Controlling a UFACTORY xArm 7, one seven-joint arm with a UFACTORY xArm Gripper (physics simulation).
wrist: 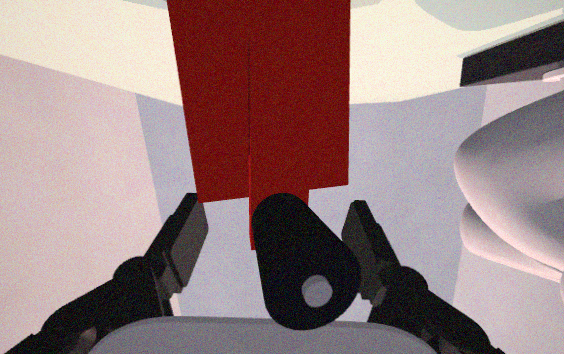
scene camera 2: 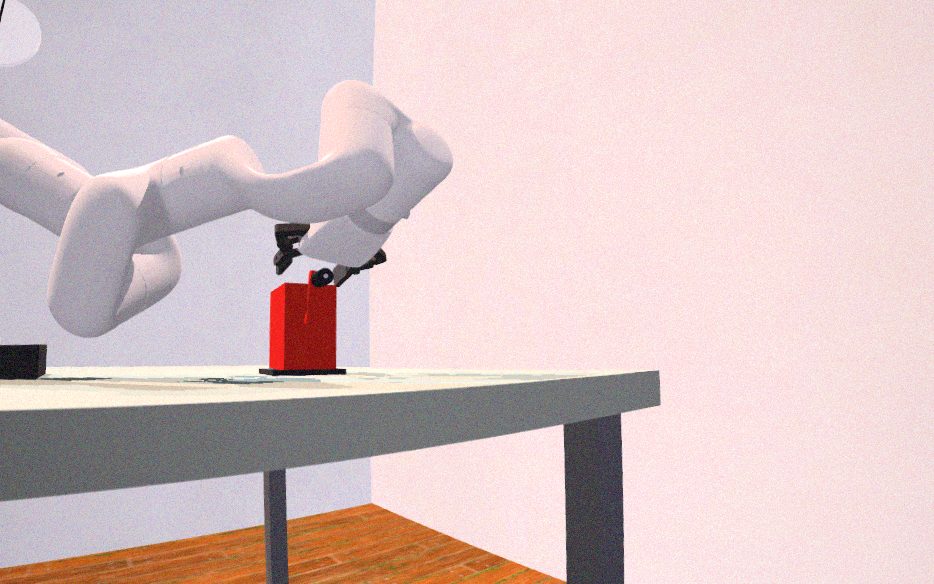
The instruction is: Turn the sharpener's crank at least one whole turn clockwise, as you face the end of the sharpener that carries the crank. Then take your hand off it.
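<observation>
The red sharpener stands upright on its thin black base on the table. Its flat red crank arm points up along the end face, with the black knob at its upper end, just above the box top. My gripper is open around the knob, with the fingers on either side. In the wrist view the knob sits nearer the right finger and overlaps its pad; whether they touch I cannot tell. The left fingertip shows close beside the box's top corner.
A black block is on the table at the left in the scene view. My white arm reaches over the table from the left. The pink wall rises behind the table's right end.
</observation>
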